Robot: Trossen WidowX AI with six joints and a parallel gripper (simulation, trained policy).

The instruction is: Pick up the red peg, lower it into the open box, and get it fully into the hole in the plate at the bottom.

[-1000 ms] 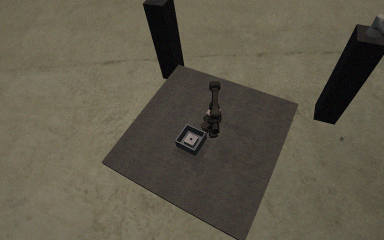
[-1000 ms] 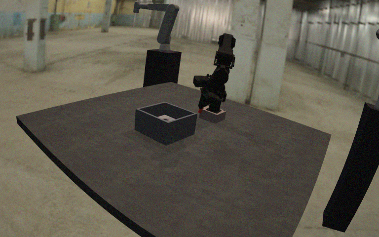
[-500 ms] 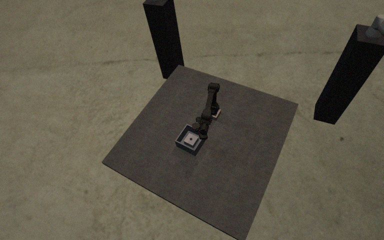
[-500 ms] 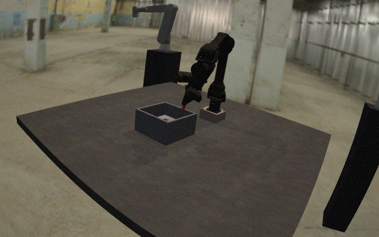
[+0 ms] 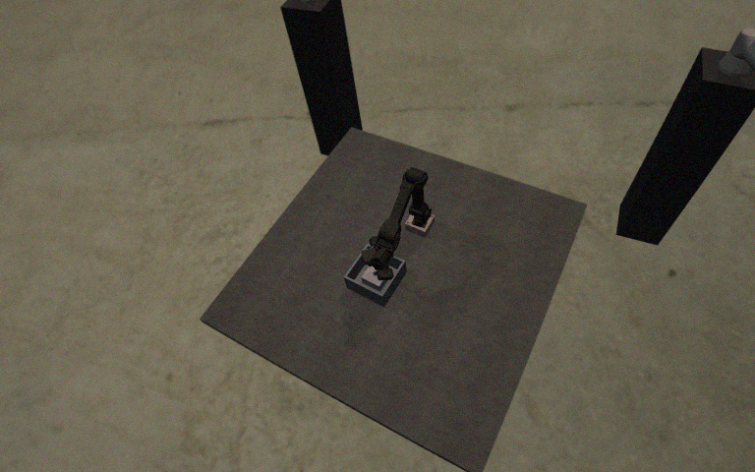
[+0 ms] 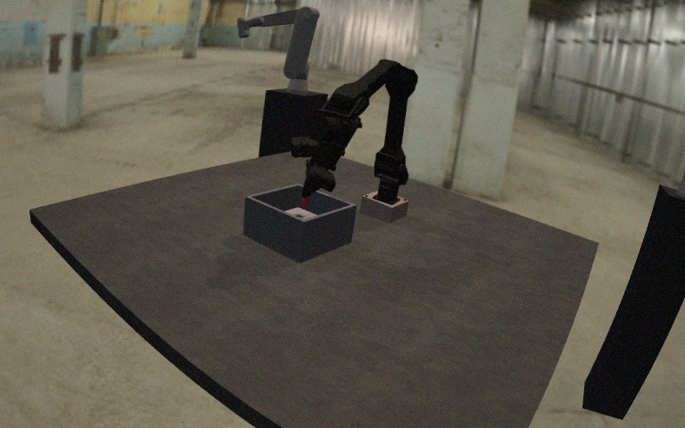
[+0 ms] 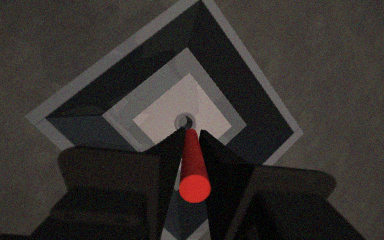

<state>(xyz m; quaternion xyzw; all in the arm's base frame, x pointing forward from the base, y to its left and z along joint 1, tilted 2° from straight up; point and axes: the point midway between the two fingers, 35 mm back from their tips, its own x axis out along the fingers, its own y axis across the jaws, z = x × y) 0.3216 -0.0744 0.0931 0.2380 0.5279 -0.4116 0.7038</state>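
Now: the red peg 10 mm to the left of my gripper tip and 20 mm above it. Round my gripper tip: pale plate (70 mm below); grey box (80 mm below).
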